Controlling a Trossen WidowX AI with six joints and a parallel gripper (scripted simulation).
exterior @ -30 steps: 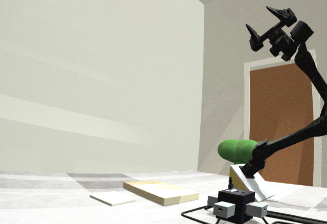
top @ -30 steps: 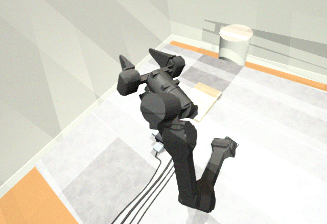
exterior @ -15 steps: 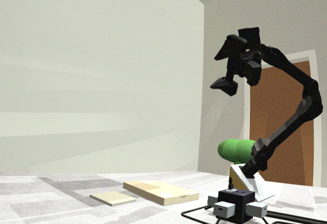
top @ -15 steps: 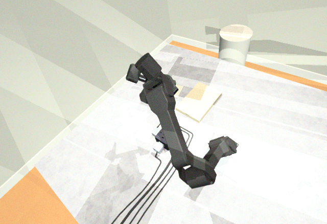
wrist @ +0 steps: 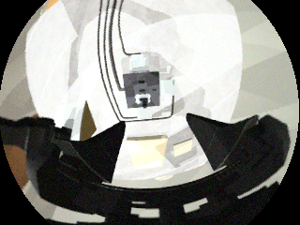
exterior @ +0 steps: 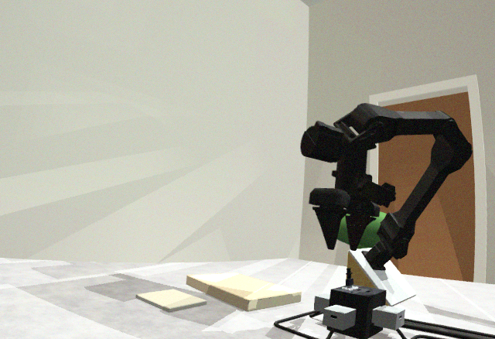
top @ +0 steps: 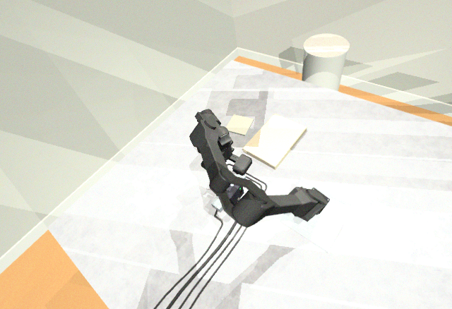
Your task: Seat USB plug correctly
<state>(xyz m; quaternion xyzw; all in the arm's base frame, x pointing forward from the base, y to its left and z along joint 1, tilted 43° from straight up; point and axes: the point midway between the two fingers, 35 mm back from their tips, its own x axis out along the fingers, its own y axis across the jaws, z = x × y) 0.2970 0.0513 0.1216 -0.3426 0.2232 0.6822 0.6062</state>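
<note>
The black USB plug lies 20 mm behind my gripper tip, 10 mm to the left of it and 50 mm below it. From my gripper tip the other things lie so: white tile: 210 mm ahead, 260 mm to the right, 140 mm below; cream board: 20 mm ahead, 290 mm to the right, 130 mm below.
</note>
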